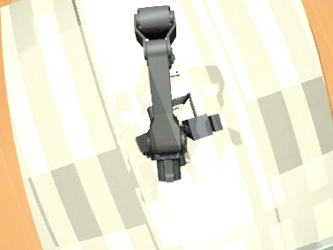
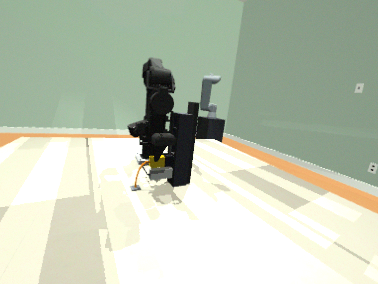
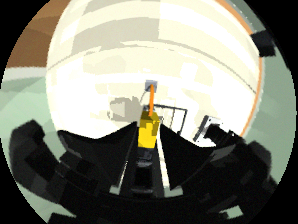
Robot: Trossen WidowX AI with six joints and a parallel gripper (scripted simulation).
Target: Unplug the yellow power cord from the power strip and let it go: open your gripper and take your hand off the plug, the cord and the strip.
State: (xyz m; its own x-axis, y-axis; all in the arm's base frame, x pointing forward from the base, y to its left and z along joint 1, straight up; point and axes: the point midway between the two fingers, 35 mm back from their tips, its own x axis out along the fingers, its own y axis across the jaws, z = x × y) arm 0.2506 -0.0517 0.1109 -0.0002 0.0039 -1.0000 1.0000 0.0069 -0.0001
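Now: gripper tip 3 cm to the right of the yellow plug.
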